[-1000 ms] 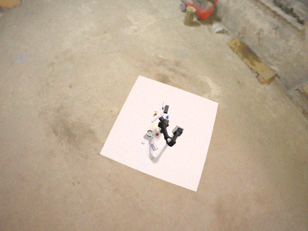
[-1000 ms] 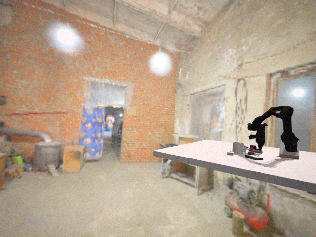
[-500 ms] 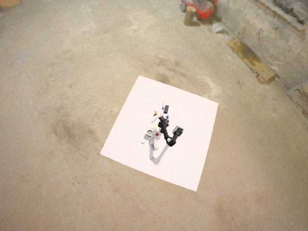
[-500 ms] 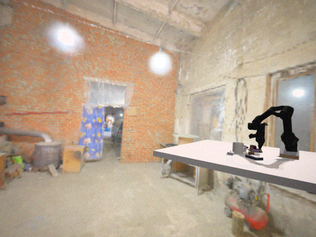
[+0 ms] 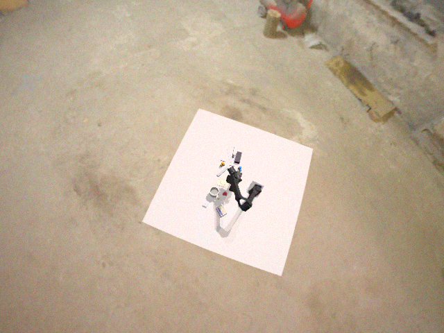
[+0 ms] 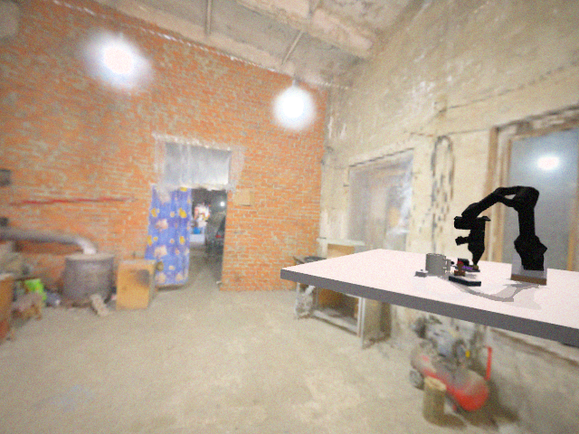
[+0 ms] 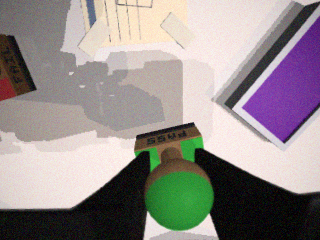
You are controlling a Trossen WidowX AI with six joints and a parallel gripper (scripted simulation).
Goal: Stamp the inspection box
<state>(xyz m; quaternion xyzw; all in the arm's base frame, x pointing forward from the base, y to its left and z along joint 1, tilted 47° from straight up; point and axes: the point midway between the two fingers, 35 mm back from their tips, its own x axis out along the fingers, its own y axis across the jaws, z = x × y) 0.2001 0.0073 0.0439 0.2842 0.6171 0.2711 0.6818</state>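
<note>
My gripper tip is now 100 mm to the left of the purple ink pad, 40 mm short of it and 40 mm above it. The rest, counted from my gripper tip: pass stamp right at my gripper tip; then cream card 110 mm ahead, 50 mm below, 20 mm to the left; then red stamp 110 mm to the left, 50 mm ahead, 30 mm below.
</note>
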